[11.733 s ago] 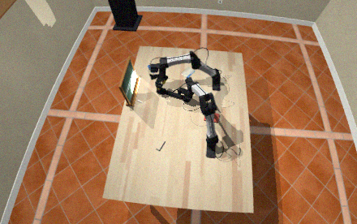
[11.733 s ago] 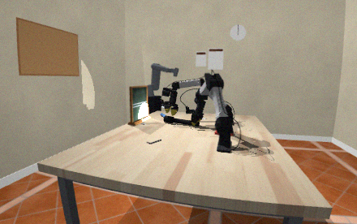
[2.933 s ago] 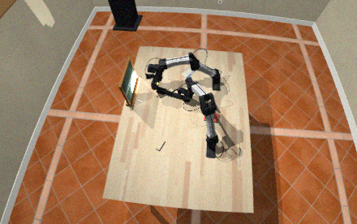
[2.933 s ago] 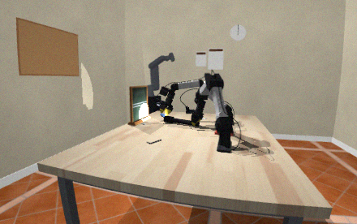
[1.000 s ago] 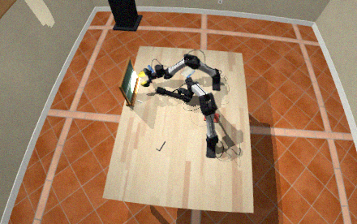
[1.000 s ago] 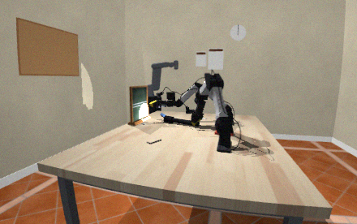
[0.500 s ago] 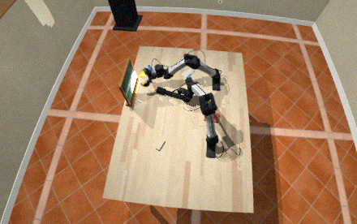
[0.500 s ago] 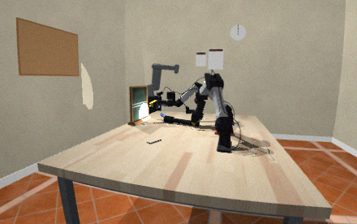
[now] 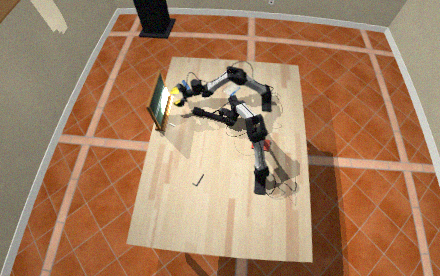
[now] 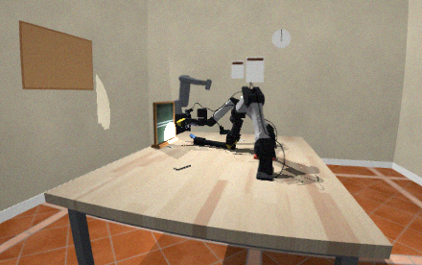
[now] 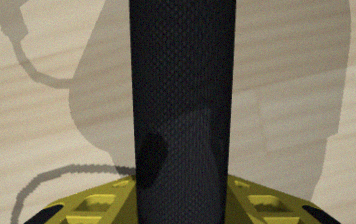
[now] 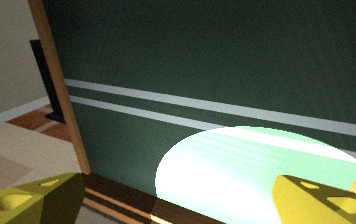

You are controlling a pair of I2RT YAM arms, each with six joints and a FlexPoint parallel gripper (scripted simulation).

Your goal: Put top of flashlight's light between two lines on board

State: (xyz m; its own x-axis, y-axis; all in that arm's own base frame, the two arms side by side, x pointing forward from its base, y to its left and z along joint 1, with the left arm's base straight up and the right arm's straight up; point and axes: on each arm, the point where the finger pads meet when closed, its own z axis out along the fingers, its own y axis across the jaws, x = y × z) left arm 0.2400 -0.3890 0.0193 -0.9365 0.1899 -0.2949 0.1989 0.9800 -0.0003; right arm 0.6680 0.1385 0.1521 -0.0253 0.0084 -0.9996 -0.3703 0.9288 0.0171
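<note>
My right hand is 8 cm short of the green board and 4 cm to the right of it. Round my right hand: flashlight head 19 cm behind, 12 cm below, 1 cm to the left; white stick 15 cm below, 13 cm to the left; blue screwdriver 20 cm to the right, 14 cm below, 5 cm behind.
</note>
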